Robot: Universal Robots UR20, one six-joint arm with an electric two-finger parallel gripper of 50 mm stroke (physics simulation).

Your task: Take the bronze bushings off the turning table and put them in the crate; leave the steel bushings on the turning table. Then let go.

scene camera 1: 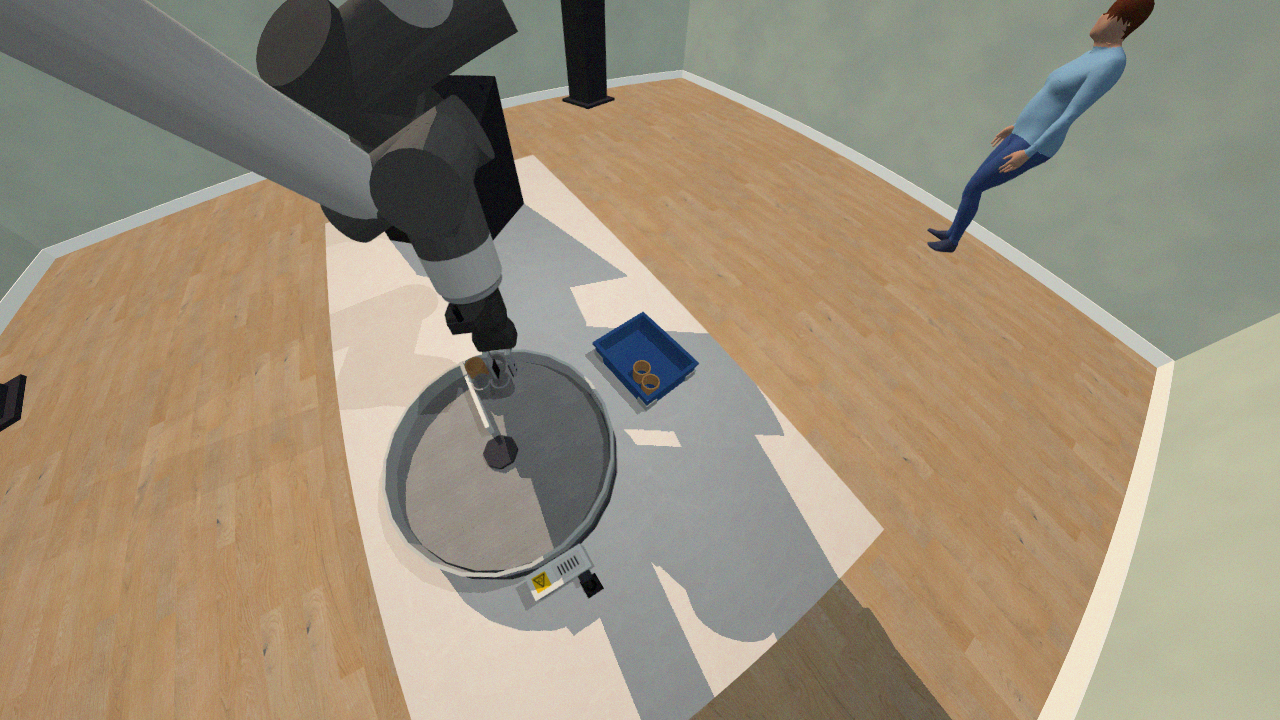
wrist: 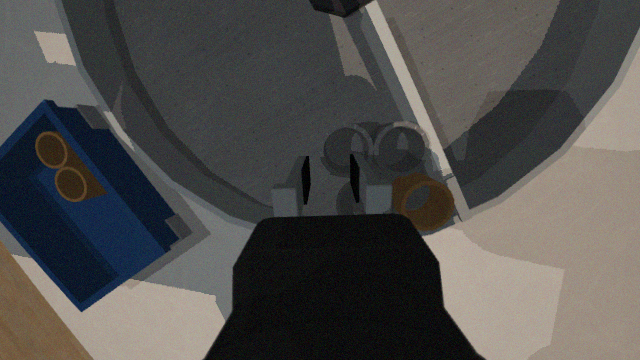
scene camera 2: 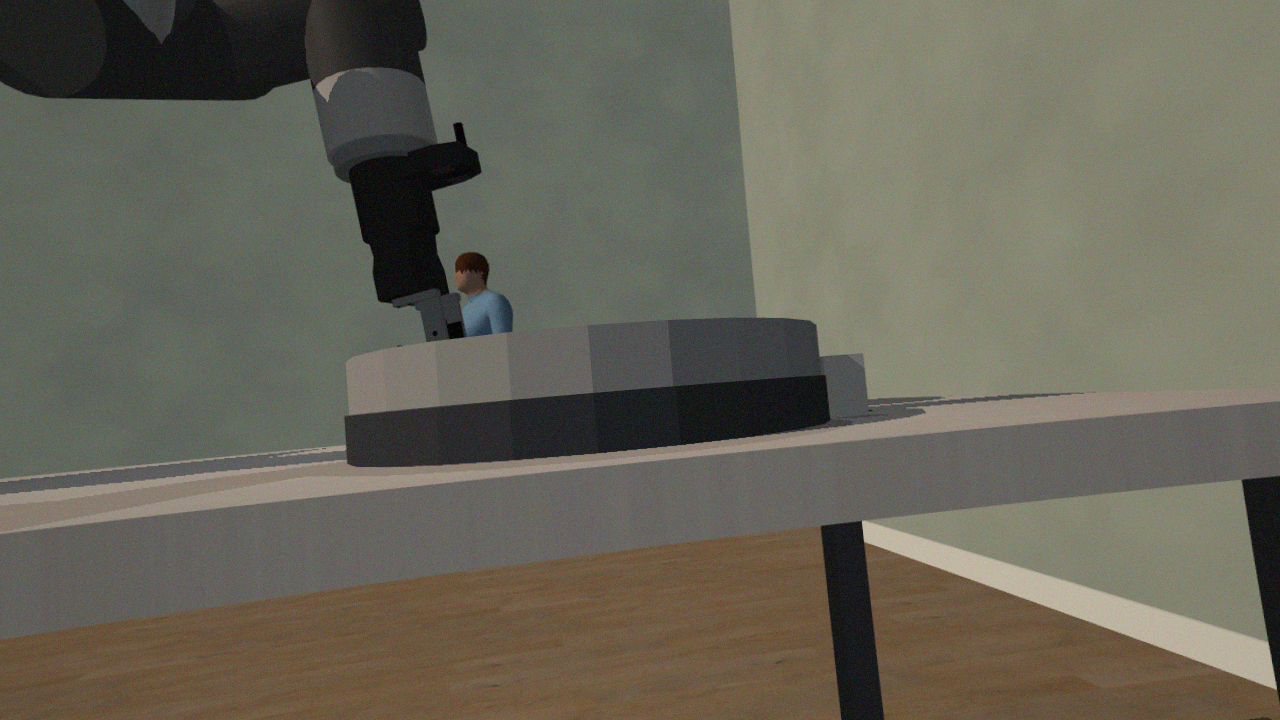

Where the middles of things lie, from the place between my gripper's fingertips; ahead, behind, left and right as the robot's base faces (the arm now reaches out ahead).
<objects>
My gripper is now 240 mm to the right of the blue crate [scene camera 1: 640, 338], 160 mm short of it and 70 mm above it.
</objects>
